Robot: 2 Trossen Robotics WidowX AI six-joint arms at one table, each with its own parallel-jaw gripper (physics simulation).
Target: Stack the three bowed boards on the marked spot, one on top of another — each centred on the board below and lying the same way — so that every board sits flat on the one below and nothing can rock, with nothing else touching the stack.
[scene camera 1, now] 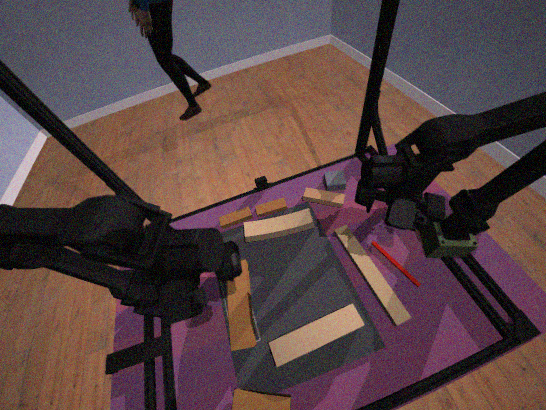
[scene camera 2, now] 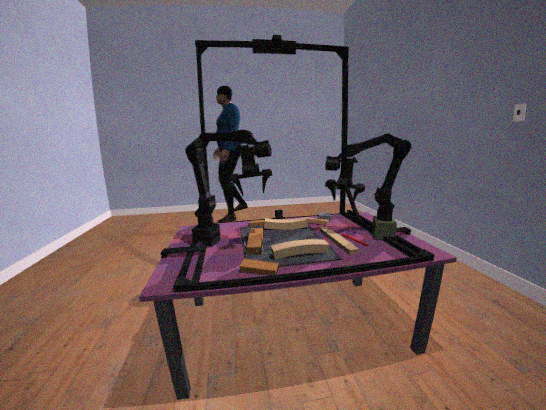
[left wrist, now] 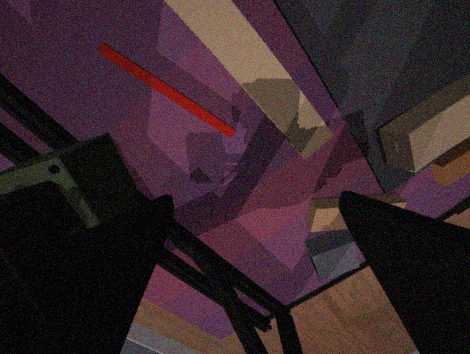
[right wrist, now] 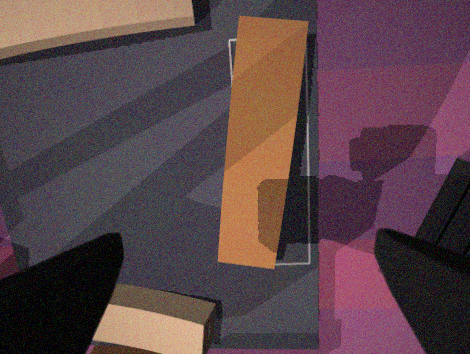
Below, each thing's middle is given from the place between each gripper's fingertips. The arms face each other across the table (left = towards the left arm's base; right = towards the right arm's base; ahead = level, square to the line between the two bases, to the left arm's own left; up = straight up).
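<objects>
Counted from my left hand: long tan plank (scene camera 1: 390, 303), 5 cm to the right, 8 cm ahead, 16 cm below; red stick (left wrist: 106, 51), 4 cm to the left, 8 cm ahead, 17 cm below; orange-brown bowed board (scene camera 1: 241, 324), 10 cm ahead, 44 cm to the right, 14 cm below.
Counted from my right hand: orange-brown bowed board, 10 mm behind, 220 mm below; long tan plank, 30 mm behind, 390 mm to the left, 230 mm below; red stick, 30 mm behind, 480 mm to the left, 240 mm below.
</objects>
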